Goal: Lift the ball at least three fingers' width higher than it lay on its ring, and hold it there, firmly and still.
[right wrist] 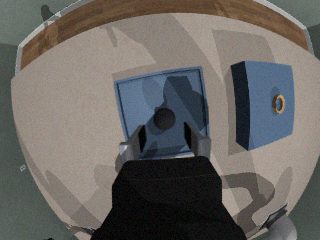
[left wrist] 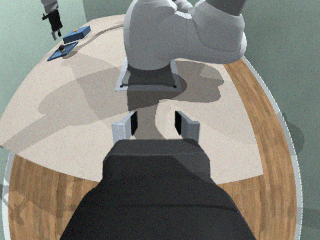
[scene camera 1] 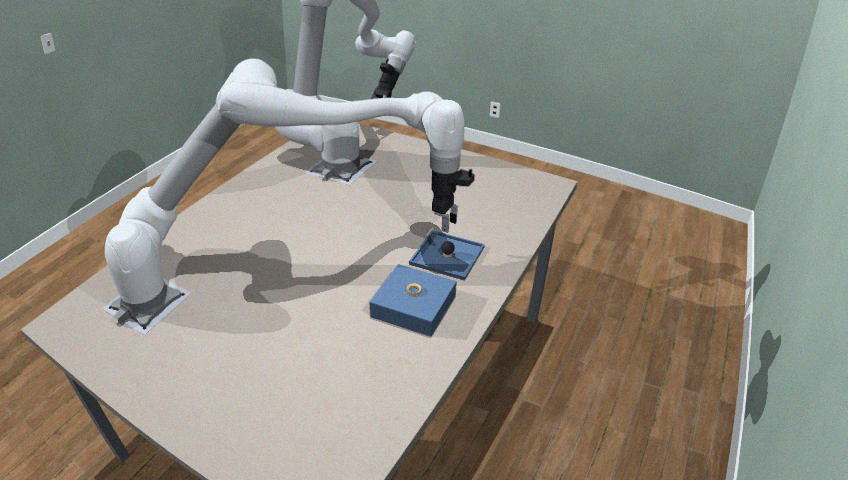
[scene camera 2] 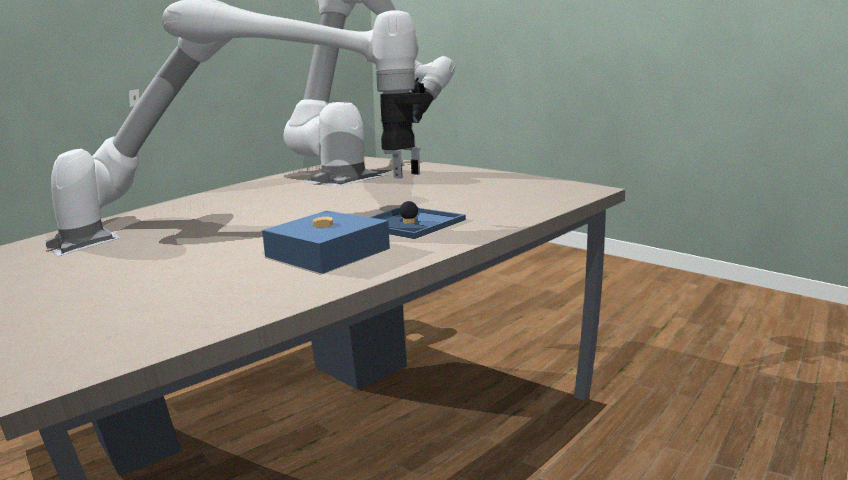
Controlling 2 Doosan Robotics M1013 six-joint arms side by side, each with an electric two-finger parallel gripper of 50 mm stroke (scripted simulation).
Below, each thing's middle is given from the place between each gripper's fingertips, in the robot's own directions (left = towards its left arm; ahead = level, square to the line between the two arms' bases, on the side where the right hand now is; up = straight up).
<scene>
My right hand [scene camera 2: 407, 176] is 13 cm above the shallow blue tray [scene camera 1: 429, 255]. The rest, counted from my right hand: blue box [scene camera 2: 310, 243]: 4 cm ahead, 27 cm to the right, 8 cm below.
Now: left hand 720 mm short of the shallow blue tray, 600 mm to the left of it and 150 mm above it. Also, from my left hand: blue box 760 mm ahead, 860 mm to the right, 110 mm below.
</scene>
